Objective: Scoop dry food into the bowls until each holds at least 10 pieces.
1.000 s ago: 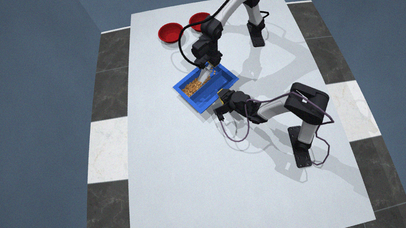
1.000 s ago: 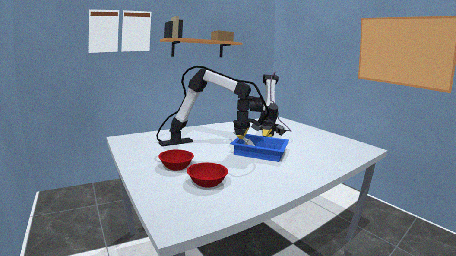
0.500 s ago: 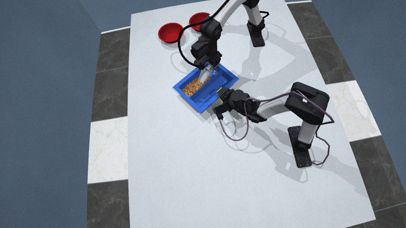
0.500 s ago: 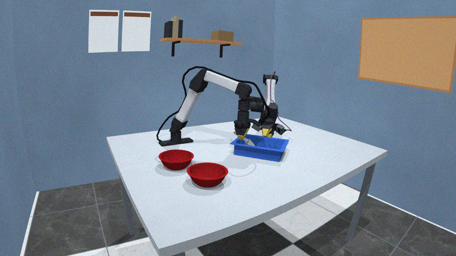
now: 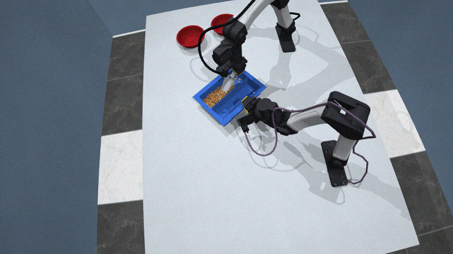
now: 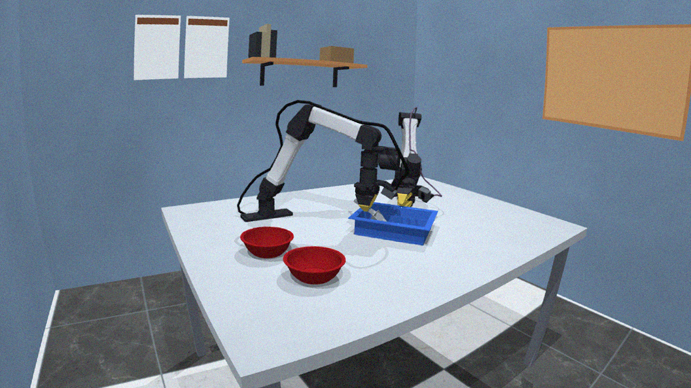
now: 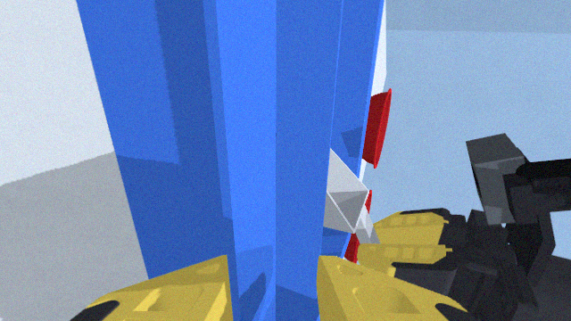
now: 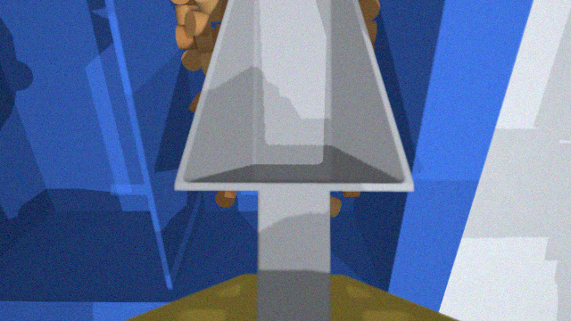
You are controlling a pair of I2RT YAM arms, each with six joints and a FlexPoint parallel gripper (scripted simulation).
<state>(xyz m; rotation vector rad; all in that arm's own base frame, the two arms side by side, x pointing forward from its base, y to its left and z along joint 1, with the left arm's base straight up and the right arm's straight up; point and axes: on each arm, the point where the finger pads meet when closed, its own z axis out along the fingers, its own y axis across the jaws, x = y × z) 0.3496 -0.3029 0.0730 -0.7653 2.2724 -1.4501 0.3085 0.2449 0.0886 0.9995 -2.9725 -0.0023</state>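
Note:
My right gripper is now 5 cm short of the blue box, 9 cm to the right of it and 4 cm above it. The rest, counted from my right hand: grey scoop 3 cm ahead, 2 cm to the left, 3 cm below.

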